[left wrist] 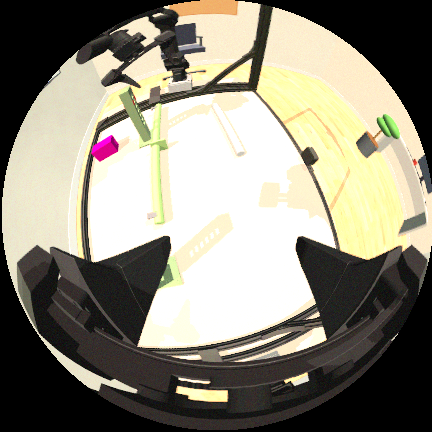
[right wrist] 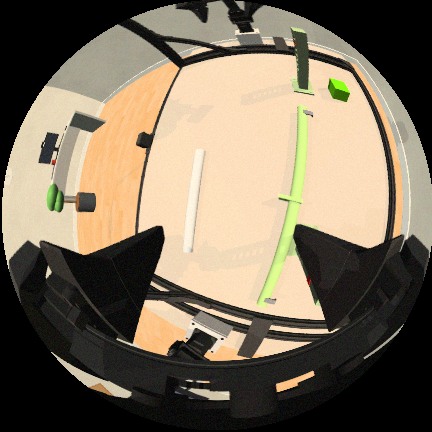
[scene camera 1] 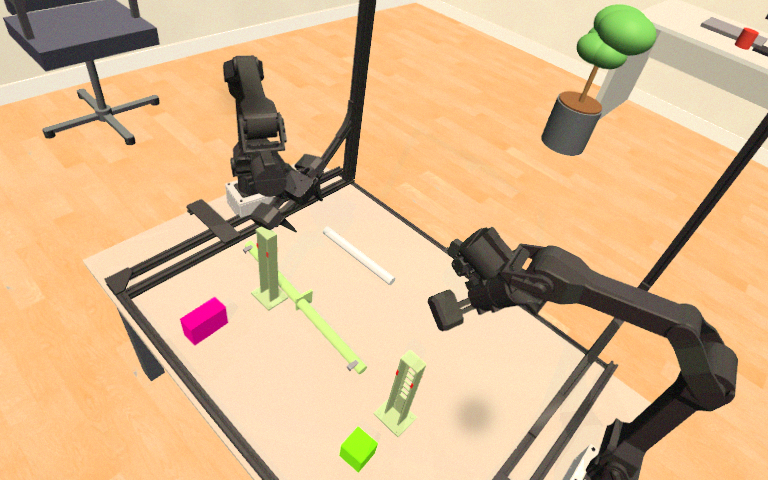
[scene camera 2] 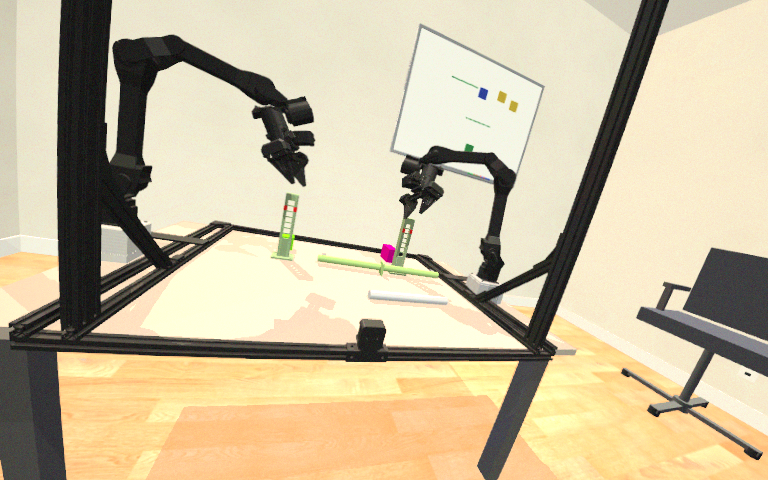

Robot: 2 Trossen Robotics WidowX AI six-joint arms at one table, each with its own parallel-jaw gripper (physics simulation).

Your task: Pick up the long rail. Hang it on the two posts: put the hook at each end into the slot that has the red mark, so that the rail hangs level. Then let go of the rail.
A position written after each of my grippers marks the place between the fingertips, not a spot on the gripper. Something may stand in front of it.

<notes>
My left gripper [scene camera 1: 456, 301] is open, with nothing in its grasp. My right gripper [scene camera 1: 308, 216] is open, with nothing in its grasp. Also in view: a light-green rail [scene camera 1: 302, 301]. The table carries a magenta block [scene camera 1: 199, 324], a green cube [scene camera 1: 359, 447] and a white rod [scene camera 1: 331, 234].
The light-green rail shows as well in the right wrist view [right wrist: 294, 199] and in scene camera 2 [scene camera 2: 381, 267]. The white rod shows as well in the right wrist view [right wrist: 193, 194] and in scene camera 2 [scene camera 2: 372, 294]. My left gripper also shows in the left wrist view [left wrist: 235, 243] and in scene camera 2 [scene camera 2: 299, 185]. The right wrist view does not show the magenta block, which is hidden by my right gripper. The left wrist view misses the green cube, which is hidden by my left gripper.
</notes>
